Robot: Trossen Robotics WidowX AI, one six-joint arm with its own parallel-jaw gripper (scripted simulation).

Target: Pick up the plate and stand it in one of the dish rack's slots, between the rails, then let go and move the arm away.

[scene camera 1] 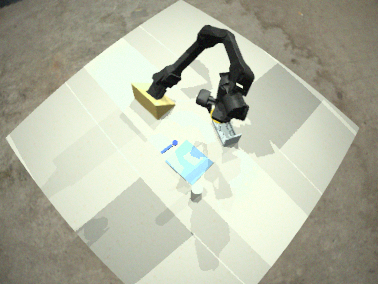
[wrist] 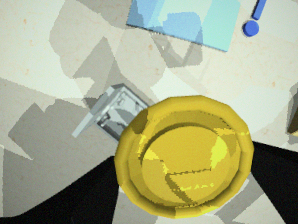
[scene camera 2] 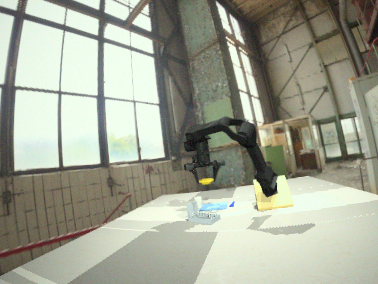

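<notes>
A yellow plate is in my gripper, which is holding it. I can see a grey dish rack as well, and a light blue mat is there too.
</notes>
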